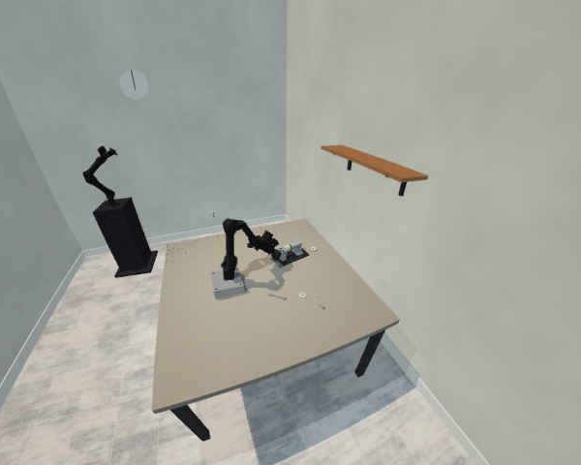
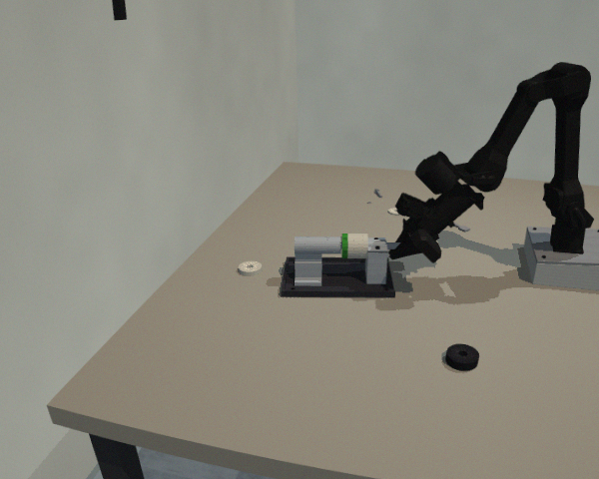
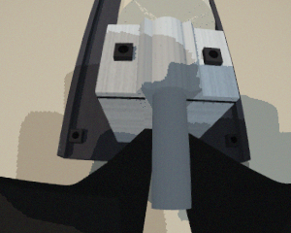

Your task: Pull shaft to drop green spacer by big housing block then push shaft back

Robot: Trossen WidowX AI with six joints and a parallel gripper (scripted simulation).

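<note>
Right now my hand is 7 cm short of the grey shaft and 2 cm to the right of it. Round my hand: green spacer: 11 cm ahead, 4 cm to the left; black ring: 24 cm to the left, 16 cm behind, 7 cm below; wrench: 34 cm to the right, 8 cm below, 7 cm behind.
</note>
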